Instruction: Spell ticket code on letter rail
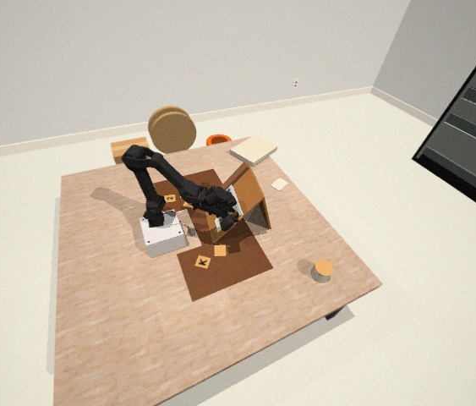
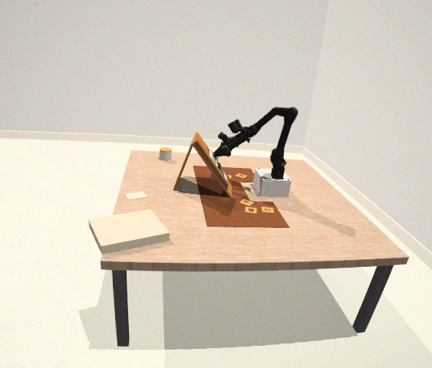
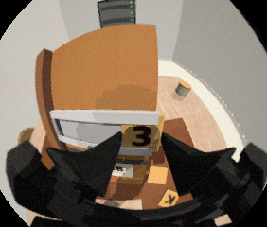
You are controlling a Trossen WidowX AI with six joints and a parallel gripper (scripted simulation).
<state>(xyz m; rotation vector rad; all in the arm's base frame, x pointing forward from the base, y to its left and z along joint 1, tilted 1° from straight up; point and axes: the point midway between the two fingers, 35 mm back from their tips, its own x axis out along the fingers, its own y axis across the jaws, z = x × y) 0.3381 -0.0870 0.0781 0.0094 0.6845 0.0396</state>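
Now: gripper tip 80 mm above the pale ticket, 60 mm past it and 50 mm to the right of it. Also, from my gripper tip: dark mat: 160 mm below, 160 mm behind, 120 mm to the left; blank-faced tile: 150 mm below, 90 mm behind, 70 mm to the right; tile marked 3: right at my gripper tip.
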